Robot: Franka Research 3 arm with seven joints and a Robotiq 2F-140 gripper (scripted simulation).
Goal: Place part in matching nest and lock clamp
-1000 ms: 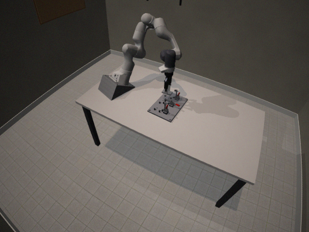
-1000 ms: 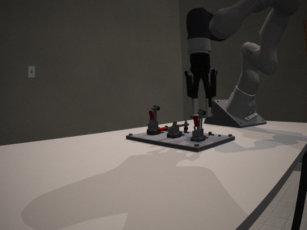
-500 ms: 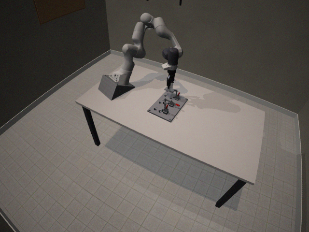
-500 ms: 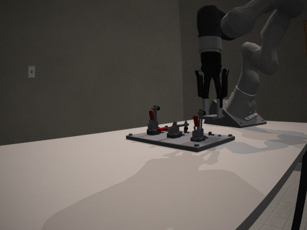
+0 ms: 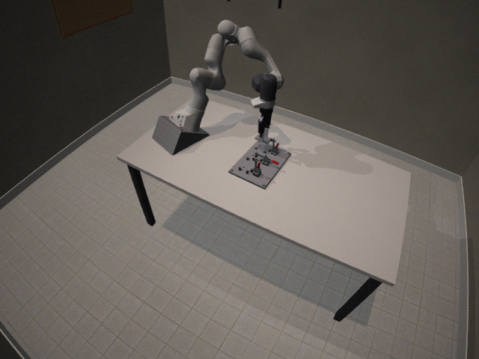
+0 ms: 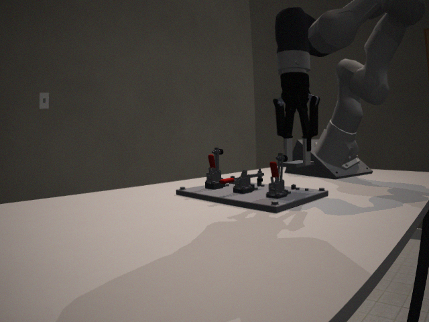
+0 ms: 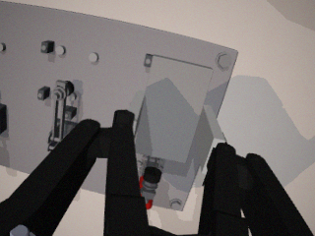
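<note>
My gripper is now 3 cm above the grey block part. From my hand the other things lie so: fixture (7 cm ahead, 10 cm to the right, 11 cm below).
</note>
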